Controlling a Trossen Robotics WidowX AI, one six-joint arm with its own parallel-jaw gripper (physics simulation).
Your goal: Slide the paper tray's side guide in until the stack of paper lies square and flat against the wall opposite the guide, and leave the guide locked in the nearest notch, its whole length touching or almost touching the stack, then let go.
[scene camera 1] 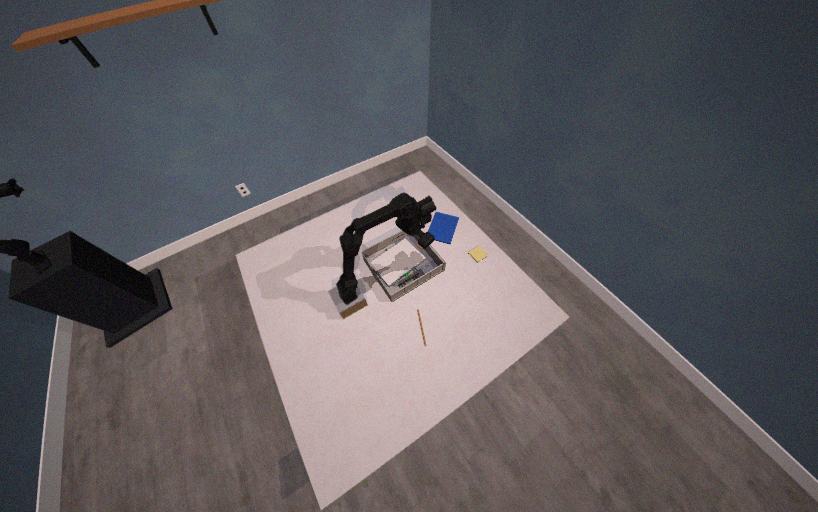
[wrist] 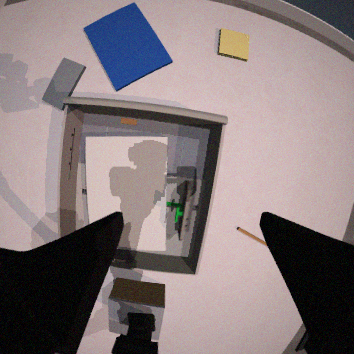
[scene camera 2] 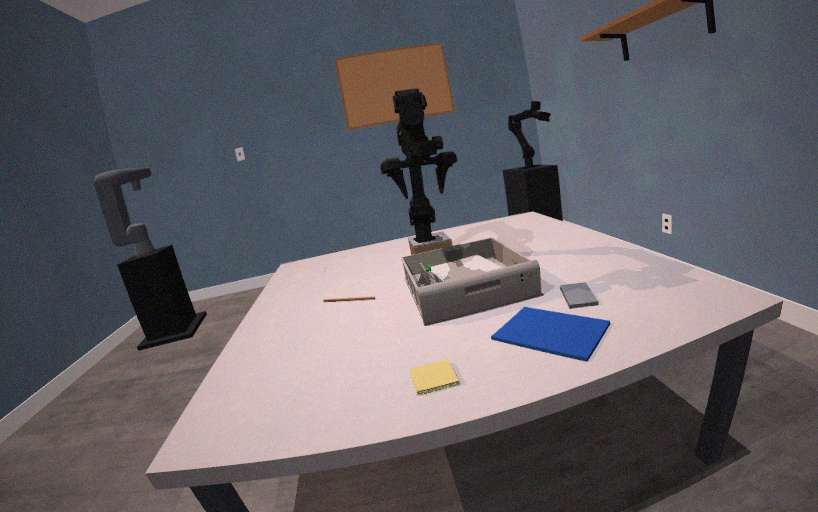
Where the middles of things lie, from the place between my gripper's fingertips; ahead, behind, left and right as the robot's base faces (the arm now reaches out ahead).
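Taking the side guide [wrist: 184, 213] first, I find my gripper 24 cm above it, 7 cm past it and 1 cm to the left of it. The small grey block [scene camera 2: 577, 295] is a good way ahead of my hand, well to the left of it and well below it. As for the blue book [scene camera 2: 572, 336], it is far ahead of my hand and far below it, and a fair way to the left of it. The white paper stack [scene camera 1: 391, 266] is 11 cm to the left of my hand, 5 cm behind it and 25 cm below it.
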